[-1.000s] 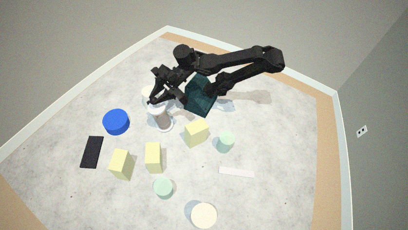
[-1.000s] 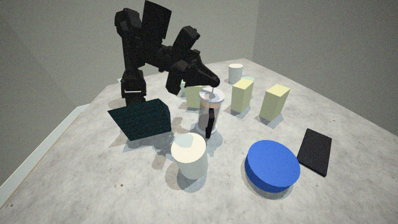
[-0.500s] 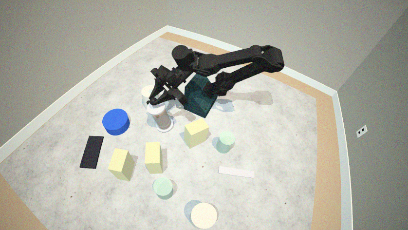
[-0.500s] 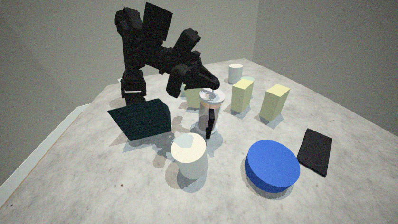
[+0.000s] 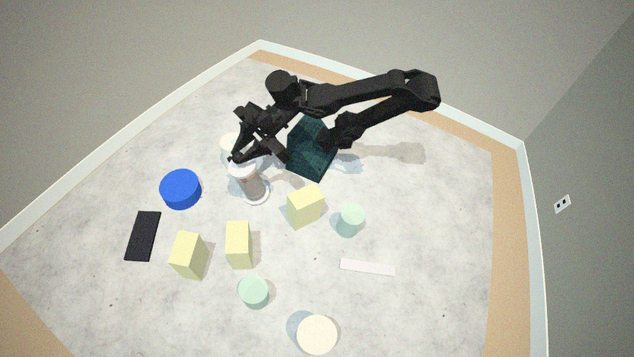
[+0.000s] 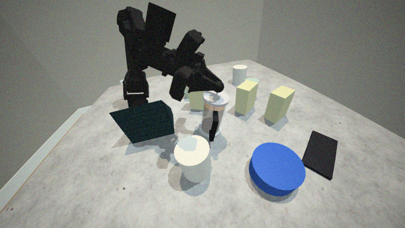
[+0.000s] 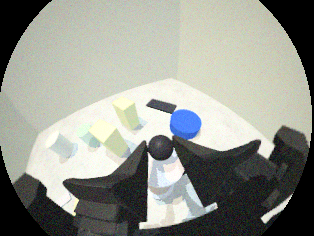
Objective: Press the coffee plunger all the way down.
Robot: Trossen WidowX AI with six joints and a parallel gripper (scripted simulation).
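Right now the coffee press is 3 cm behind my gripper tip and 9 cm below it. Also, from my gripper tip: black slab: 24 cm ahead, 19 cm to the right, 17 cm below; then blue disc: 7 cm ahead, 18 cm to the right, 16 cm below; then white strip: 4 cm ahead, 40 cm to the left, 18 cm below.
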